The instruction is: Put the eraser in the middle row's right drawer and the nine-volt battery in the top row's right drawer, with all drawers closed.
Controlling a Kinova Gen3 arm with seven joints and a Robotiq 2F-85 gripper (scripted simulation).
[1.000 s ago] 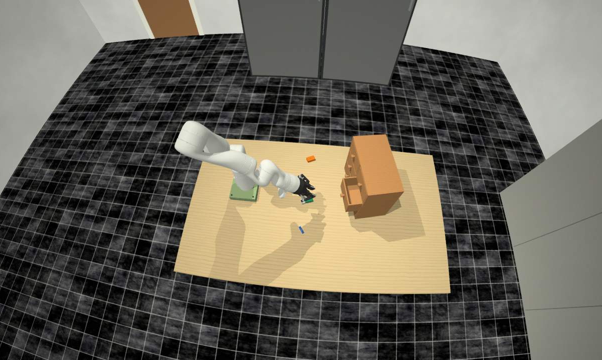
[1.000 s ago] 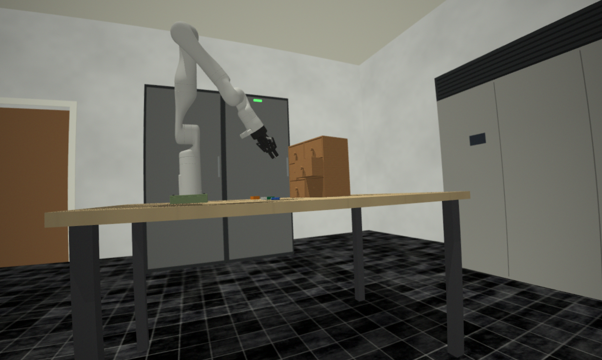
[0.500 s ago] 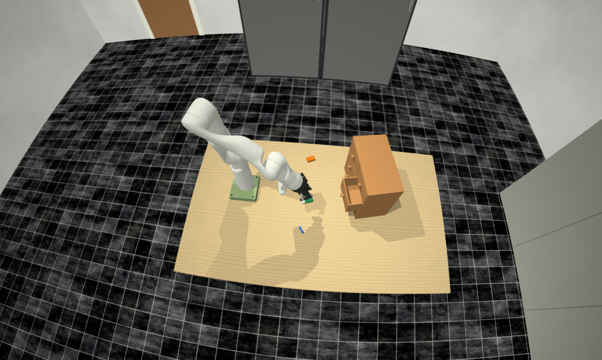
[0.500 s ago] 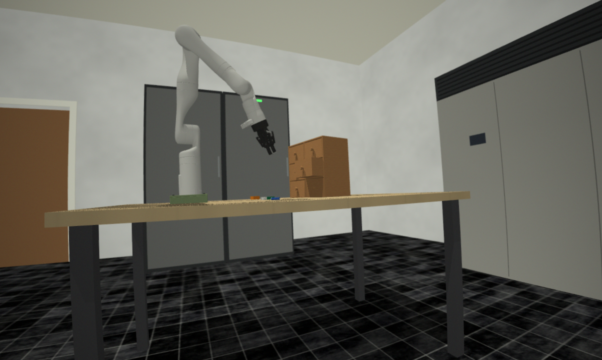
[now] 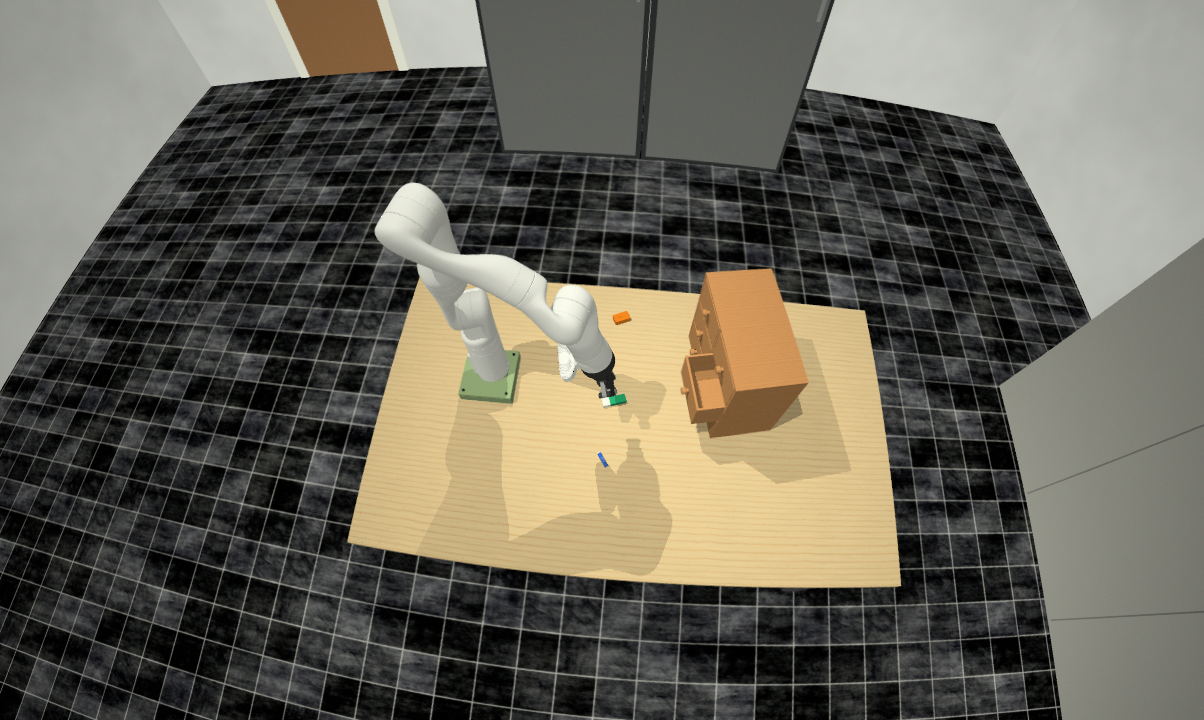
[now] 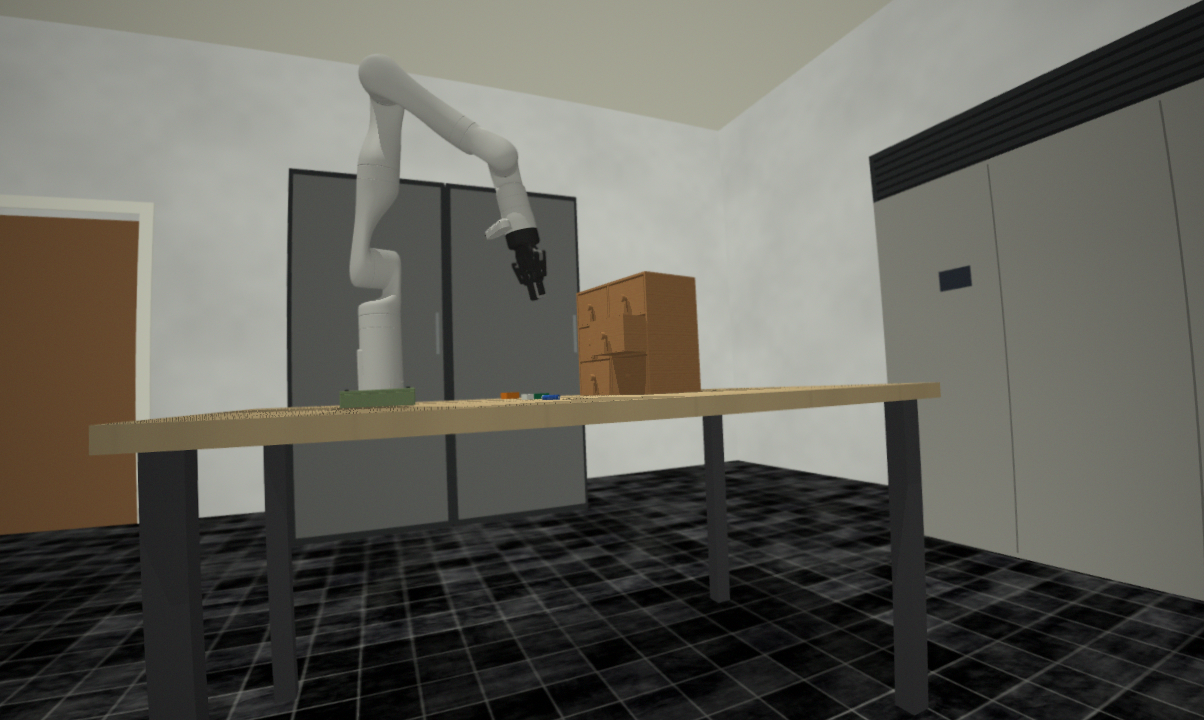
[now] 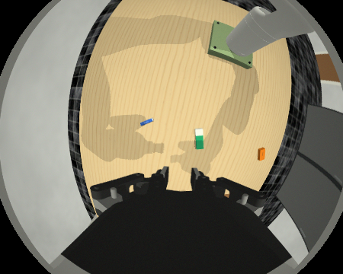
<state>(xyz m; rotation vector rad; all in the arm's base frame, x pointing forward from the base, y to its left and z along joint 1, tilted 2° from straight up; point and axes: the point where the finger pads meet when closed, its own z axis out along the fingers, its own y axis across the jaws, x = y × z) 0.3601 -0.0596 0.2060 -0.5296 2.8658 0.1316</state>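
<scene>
The eraser lies 24 cm below my hand, 6 cm to the left of it and 1 cm behind it. The rest, counted from my hand: blue stick: 25 cm below, 11 cm to the right, 1 cm ahead; nine-volt battery: 33 cm to the left, 24 cm below, 5 cm behind.
</scene>
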